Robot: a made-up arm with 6 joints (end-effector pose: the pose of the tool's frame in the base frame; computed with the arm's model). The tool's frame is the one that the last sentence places. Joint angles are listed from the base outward.
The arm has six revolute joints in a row. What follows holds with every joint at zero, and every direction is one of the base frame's. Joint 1 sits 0.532 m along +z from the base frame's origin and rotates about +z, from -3.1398 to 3.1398 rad. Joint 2 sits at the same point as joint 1 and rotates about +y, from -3.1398 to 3.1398 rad. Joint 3 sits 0.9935 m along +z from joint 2 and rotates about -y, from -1.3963 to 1.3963 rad. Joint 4 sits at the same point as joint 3 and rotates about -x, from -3.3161 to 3.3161 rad. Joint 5 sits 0.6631 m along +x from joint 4 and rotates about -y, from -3.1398 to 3.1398 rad. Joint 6 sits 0.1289 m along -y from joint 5 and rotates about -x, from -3.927 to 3.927 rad. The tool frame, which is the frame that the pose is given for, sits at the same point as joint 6; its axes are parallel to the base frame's.
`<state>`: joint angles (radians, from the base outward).
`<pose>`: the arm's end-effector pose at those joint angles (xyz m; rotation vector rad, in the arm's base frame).
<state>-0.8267 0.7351 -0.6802 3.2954 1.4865 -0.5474</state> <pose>0.6013 -0.4651 0.6108 -0.0406 0.7841 2.3086</pose>
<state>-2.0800 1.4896 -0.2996 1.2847 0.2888 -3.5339</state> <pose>-0.5033 -0.8268 -0.0616 -1.6422 0.8485 1.1851</pose>
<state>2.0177 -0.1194 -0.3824 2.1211 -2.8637 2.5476</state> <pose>-0.2987 0.4673 1.4521 2.2230 -1.1754 0.1854</pose>
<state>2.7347 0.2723 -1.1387 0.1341 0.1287 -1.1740</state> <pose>-0.3073 0.2715 0.8370 -1.0764 1.2504 1.5480</pose>
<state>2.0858 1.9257 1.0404 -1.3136 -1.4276 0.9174</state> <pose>-0.5895 1.1082 -0.4055 0.8850 -1.8162 -2.0572</pose>
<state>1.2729 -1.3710 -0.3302 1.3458 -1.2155 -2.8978</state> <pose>-0.1917 -0.7225 1.3648 2.3680 -0.0067 0.2675</pose>
